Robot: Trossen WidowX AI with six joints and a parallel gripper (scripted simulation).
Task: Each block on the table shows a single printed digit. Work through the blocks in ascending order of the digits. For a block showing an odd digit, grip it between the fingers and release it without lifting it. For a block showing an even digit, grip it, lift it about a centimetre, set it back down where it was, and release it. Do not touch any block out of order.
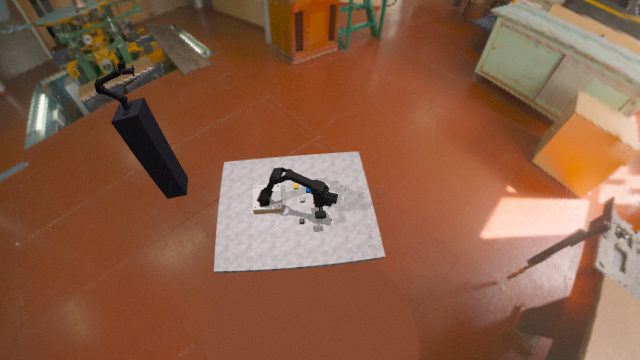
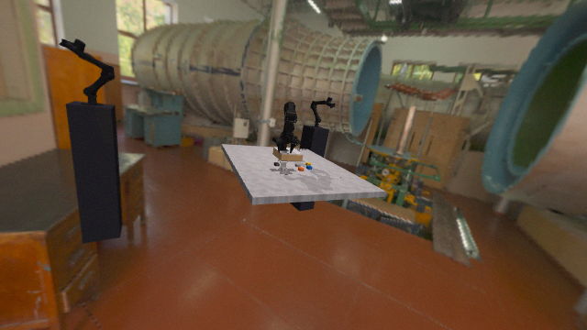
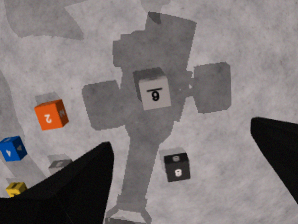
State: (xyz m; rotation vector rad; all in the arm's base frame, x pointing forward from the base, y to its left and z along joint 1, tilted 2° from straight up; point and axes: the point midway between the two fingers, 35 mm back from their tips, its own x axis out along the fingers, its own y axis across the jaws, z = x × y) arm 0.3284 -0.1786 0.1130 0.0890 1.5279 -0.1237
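The orange block is 15 cm to the left of my gripper tip, 12 cm below it and 2 cm ahead of it. Round my gripper tip: white block: 12 cm below, 1 cm to the left; black block: 12 cm below, 11 cm behind, 1 cm to the left; grey block: 18 cm to the left, 12 cm below, 7 cm behind.
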